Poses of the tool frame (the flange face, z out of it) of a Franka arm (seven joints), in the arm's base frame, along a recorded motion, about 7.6 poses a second.
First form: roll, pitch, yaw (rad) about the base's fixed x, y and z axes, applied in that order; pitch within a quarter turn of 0, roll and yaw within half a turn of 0; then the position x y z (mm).
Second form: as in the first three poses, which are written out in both.
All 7 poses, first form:
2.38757, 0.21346, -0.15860, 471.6, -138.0, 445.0
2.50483, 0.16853, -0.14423, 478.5, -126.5, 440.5
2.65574, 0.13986, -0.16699, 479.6, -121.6, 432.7
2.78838, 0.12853, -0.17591, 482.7, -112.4, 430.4
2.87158, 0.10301, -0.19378, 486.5, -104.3, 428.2
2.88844, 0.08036, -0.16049, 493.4, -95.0, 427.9
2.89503, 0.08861, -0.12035, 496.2, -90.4, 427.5
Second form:
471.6, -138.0, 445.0, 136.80, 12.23, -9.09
478.5, -126.5, 440.5, 143.52, 9.66, -8.26
479.6, -121.6, 432.7, 152.16, 8.01, -9.57
482.7, -112.4, 430.4, 159.76, 7.36, -10.08
486.5, -104.3, 428.2, 164.53, 5.90, -11.10
493.4, -95.0, 427.9, 165.50, 4.60, -9.20
496.2, -90.4, 427.5, 165.87, 5.08, -6.90

